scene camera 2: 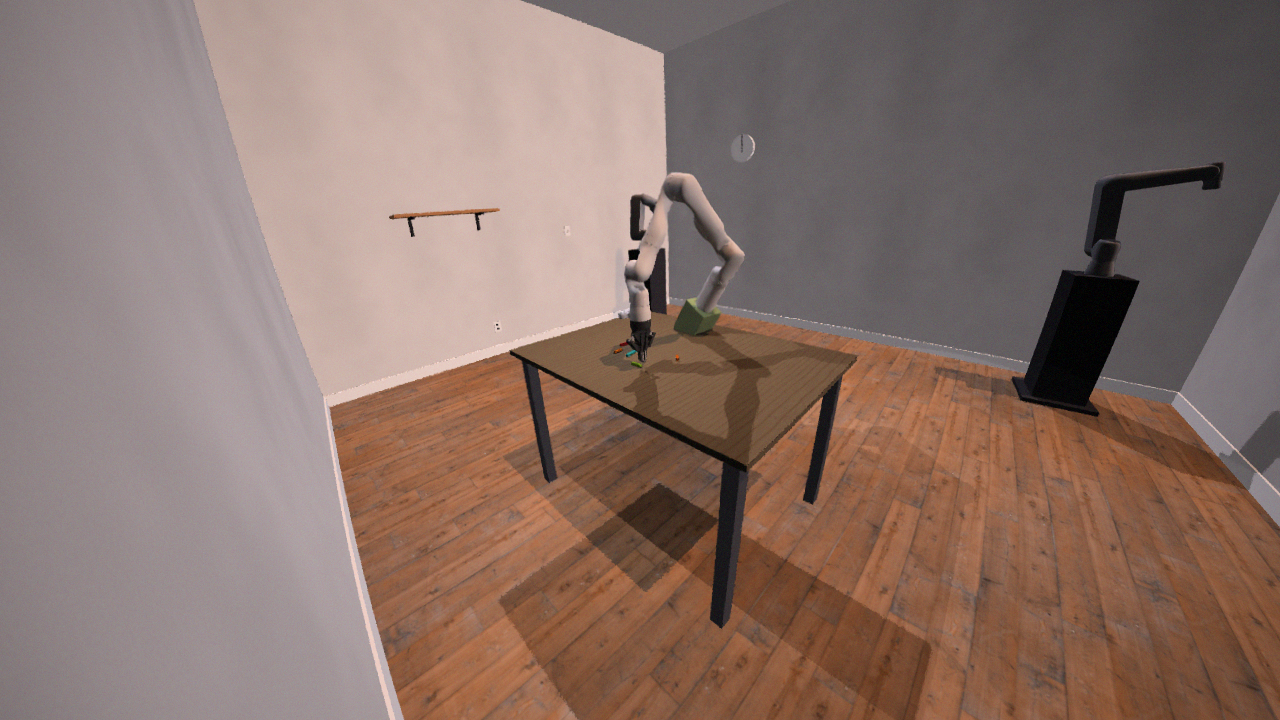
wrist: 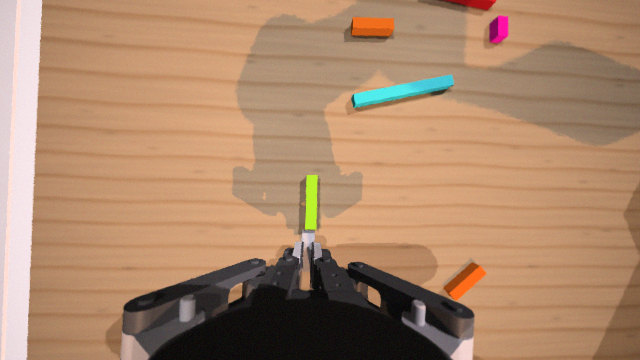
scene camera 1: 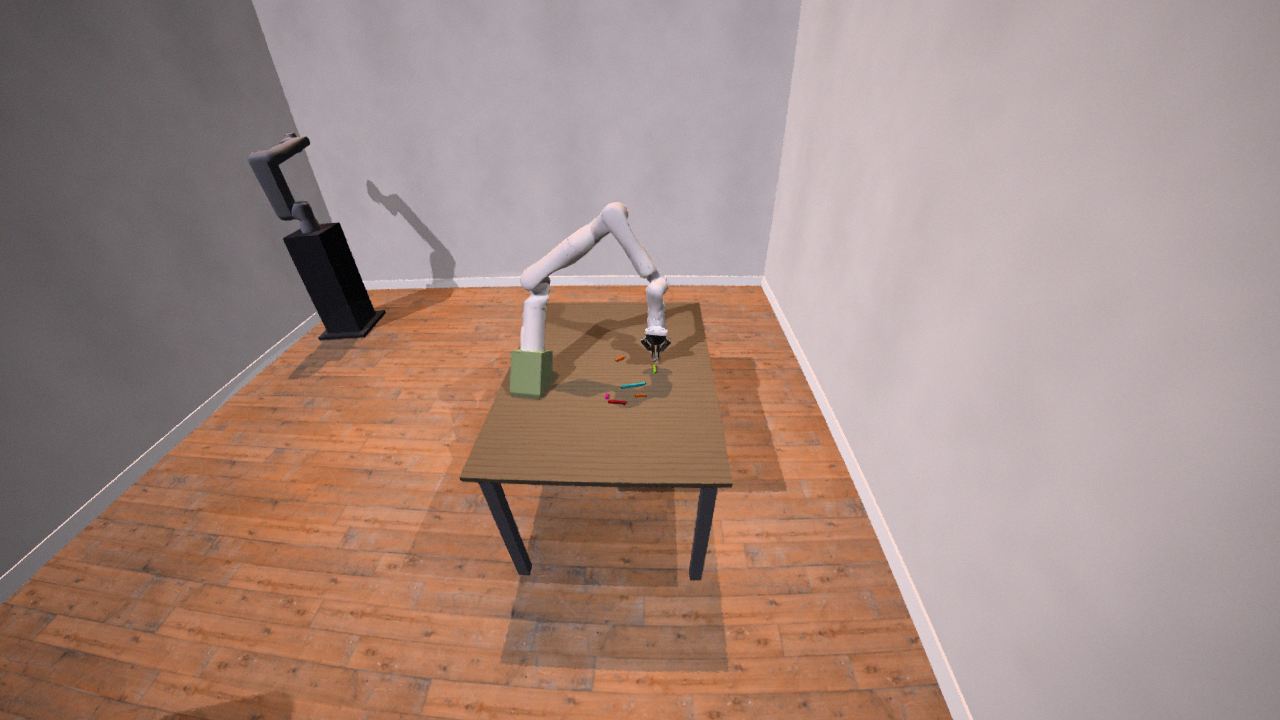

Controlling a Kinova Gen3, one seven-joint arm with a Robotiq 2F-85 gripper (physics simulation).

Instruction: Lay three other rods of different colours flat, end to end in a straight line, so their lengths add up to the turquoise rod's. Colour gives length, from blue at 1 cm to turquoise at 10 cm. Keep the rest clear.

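Where they show: gripper, fingertip midpoint: point(scene camera 2: 642, 359) point(wrist: 307, 254) point(scene camera 1: 655, 358); arm's base, origin of the base link: point(scene camera 2: 704, 306) point(scene camera 1: 532, 350).
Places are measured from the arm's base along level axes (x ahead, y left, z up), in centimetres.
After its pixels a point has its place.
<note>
My gripper point(scene camera 1: 655, 356) @(x 50.8, y 3.3, z -9.5 cm) point(scene camera 2: 642, 357) @(x 50.8, y 3.3, z -9.5 cm) point(wrist: 307, 254) @(x 50.8, y 3.3, z -9.5 cm) is shut on a short white rod point(wrist: 308, 237) @(x 50.6, y 1.9, z -9.1 cm), low above the table. The held rod's far end appears in line with the near end of the lime rod point(scene camera 1: 655, 368) @(x 50.5, y -0.7, z -12.1 cm) point(scene camera 2: 636, 364) @(x 50.3, y -0.3, z -12.4 cm) point(wrist: 311, 202) @(x 50.1, y -0.5, z -12.1 cm); I cannot tell the height between them. The turquoise rod point(scene camera 1: 632, 385) @(x 40.0, y -10.9, z -12.4 cm) point(wrist: 403, 91) @(x 40.5, y -10.4, z -12.1 cm) lies slightly slanted, ahead and to the right in the wrist view. One orange rod point(scene camera 1: 640, 394) @(x 42.9, y -17.2, z -12.0 cm) point(wrist: 372, 27) @(x 43.0, y -16.6, z -12.1 cm) lies beyond it, near a magenta rod point(scene camera 1: 606, 395) @(x 29.5, y -16.5, z -12.1 cm) point(wrist: 499, 30) @(x 30.1, y -16.0, z -12.1 cm) and a red rod point(scene camera 1: 617, 402) @(x 33.7, y -20.7, z -12.4 cm) point(wrist: 470, 3) @(x 32.3, y -19.4, z -12.8 cm), partly cut off there.
Another orange rod point(scene camera 1: 619, 358) @(x 35.3, y 8.1, z -12.1 cm) point(scene camera 2: 677, 358) @(x 37.0, y 9.6, z -12.2 cm) point(wrist: 465, 281) @(x 35.8, y 8.3, z -12.1 cm) lies slanted to the right of my fingers in the wrist view. The wooden table point(scene camera 1: 590, 452) @(x 23.7, y -44.7, z -13.1 cm) point(scene camera 2: 787, 376) @(x 27.9, y 50.2, z -13.1 cm) carries the green base block point(scene camera 1: 530, 373) @(x -0.1, y -10.2, z -4.0 cm) point(scene camera 2: 696, 317) @(x 6.7, y -0.2, z -4.1 cm) of my arm. A table edge runs along the wrist view's left side.
</note>
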